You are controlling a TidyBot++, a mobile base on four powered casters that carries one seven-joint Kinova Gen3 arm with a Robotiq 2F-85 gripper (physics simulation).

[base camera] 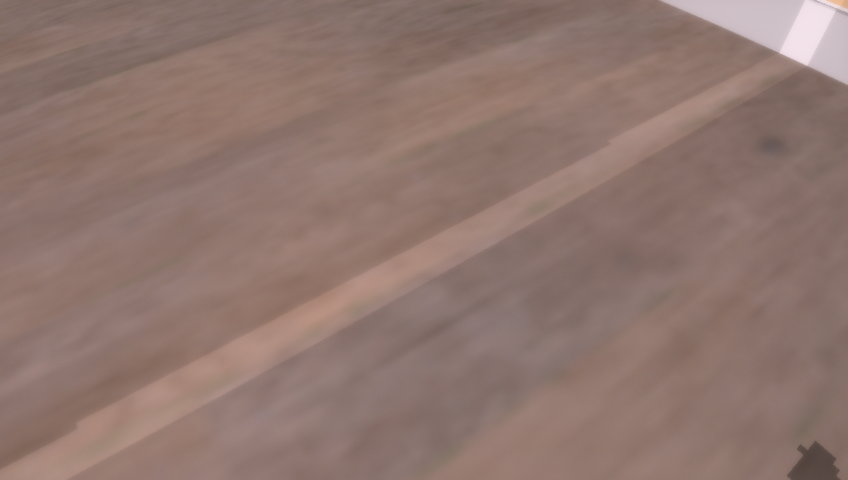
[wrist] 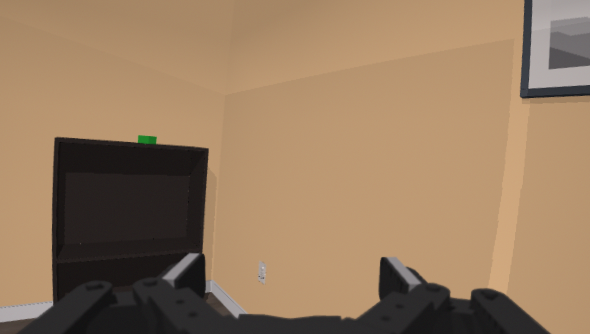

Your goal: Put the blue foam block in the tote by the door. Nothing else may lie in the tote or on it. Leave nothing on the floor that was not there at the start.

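Places are measured from the arm's base along level axes (x right, y ahead, z up), in millimetres.
Pixels of known places: gripper, fingertip midpoint: [wrist: 292,275].
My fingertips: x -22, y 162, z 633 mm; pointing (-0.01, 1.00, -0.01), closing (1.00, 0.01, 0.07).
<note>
Ahead of a thing's pixels: the offset from my fingertips to its top centre. Level surfaces: height alone.
My gripper [wrist: 292,275] is open, with its two fingers wide apart at the bottom of the wrist view and the tan wall showing between them. The blue foam block and the tote do not show in the base camera view or the wrist view. The door does not show in either view.
A dark shelf unit [wrist: 55,200] stands at the left of the wrist view, with a green block {dx -905, dy +1696, dz +76 mm} [wrist: 147,140] on its top. A wall outlet {dx -160, dy +1602, dz -572 mm} [wrist: 262,272] and a framed picture [wrist: 525,55] are on the wall. A white baseboard [base camera: 734,20] edges the wood floor {dz -1029 mm} [base camera: 357,237].
</note>
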